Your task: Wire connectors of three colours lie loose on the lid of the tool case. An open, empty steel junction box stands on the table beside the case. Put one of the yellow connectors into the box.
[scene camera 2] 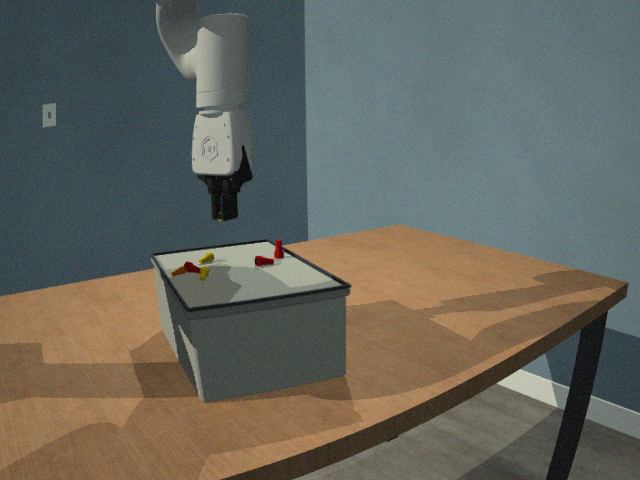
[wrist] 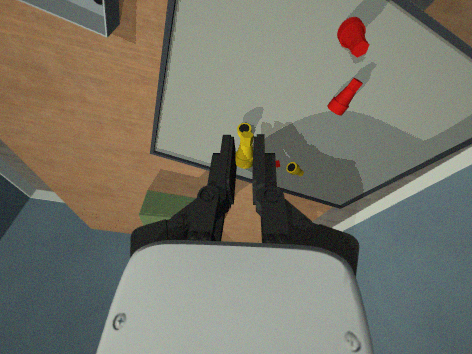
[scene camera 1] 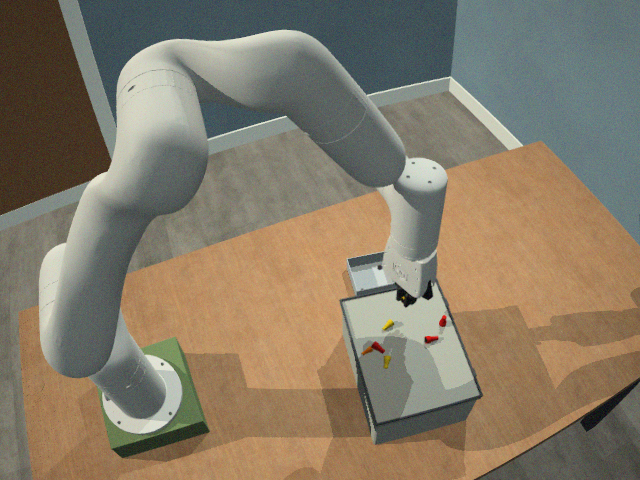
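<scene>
My gripper (scene camera 1: 407, 299) (scene camera 2: 220, 217) (wrist: 244, 148) is shut on a yellow connector (wrist: 244, 156) and holds it above the far part of the lid (scene camera 1: 449, 372) (scene camera 2: 310, 279) (wrist: 200, 75). Its narrow end points away from the palm in the wrist view. Two other yellow connectors lie on the lid, one (scene camera 1: 387, 324) (scene camera 2: 206, 257) (wrist: 244, 128) nearer the gripper, the other (scene camera 1: 386, 361) (scene camera 2: 204, 273) (wrist: 295, 169) farther off. The open steel junction box (scene camera 1: 354, 276) (wrist: 112, 20) stands beyond the case, partly hidden by the gripper in scene camera 1; it does not show in scene camera 2.
A red connector (scene camera 1: 443, 320) (scene camera 2: 279, 249) (wrist: 353, 36) stands upright near the lid's edge. Another red one (scene camera 1: 431, 339) (scene camera 2: 264, 260) (wrist: 345, 97) lies nearby. A third red one (scene camera 1: 378, 347) (scene camera 2: 192, 267) lies against an orange one (scene camera 1: 367, 350) (scene camera 2: 178, 271).
</scene>
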